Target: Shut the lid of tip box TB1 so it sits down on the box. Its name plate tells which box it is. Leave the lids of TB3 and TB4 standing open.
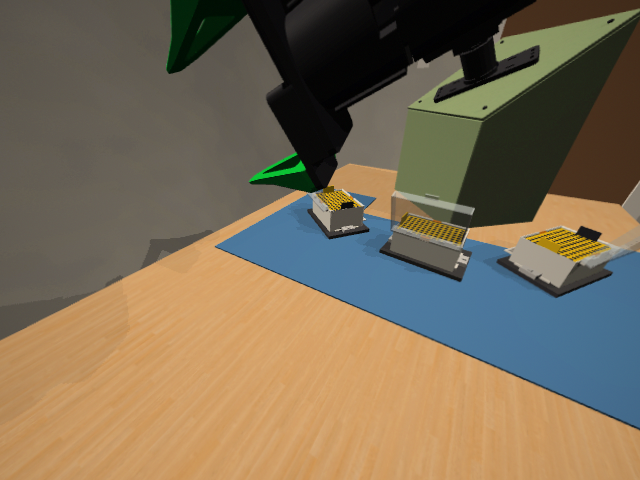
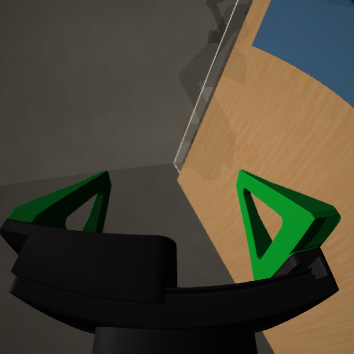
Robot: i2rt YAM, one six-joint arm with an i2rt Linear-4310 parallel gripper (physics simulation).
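Where they show: gripper, fingertip midpoint: [image 1: 217, 131] [image 2: 173, 177]; arm's base, link origin: [image 1: 481, 79].
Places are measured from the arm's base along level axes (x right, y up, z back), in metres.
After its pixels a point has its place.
Three white tip boxes with yellow racks stand on dark bases: a left box [image 1: 346, 219] @(x 0.186, y -0.275, z -0.315 m), a middle box [image 1: 426, 251] @(x 0.003, y -0.276, z -0.360 m) and a right box [image 1: 541, 266] @(x -0.179, y -0.281, z -0.302 m). The middle box's clear lid [image 1: 445, 209] @(x -0.008, y -0.169, z -0.408 m) stands upright. The right box's clear lid [image 1: 620, 249] @(x -0.229, y -0.205, z -0.343 m) leans outward at its right side. The left box's lid is mostly hidden behind the arm; a clear edge shows at its left side. No name plate can be read, so I cannot tell which box is TB1, TB3 or TB4. My gripper [image 1: 211, 126] @(x 0.180, y -0.048, z -0.638 m) [image 2: 173, 177] @(x 0.180, y -0.048, z -0.638 m) is open and empty, in the air to the left of the boxes.
The boxes stand on a blue mat [image 1: 361, 279] @(x 0.091, y -0.309, z -0.458 m) [image 2: 312, 35] @(x 0.280, y -0.309, z -0.443 m) on a wooden table [image 1: 232, 361] @(x 0.178, y -0.312, z -0.684 m) [image 2: 290, 130] @(x 0.236, y -0.312, z -0.623 m). A green block [image 1: 439, 155] @(x 0.041, y -0.157, z -0.099 m) stands behind the middle box. The black arm reaches across above the left box. The table's edge runs below the gripper.
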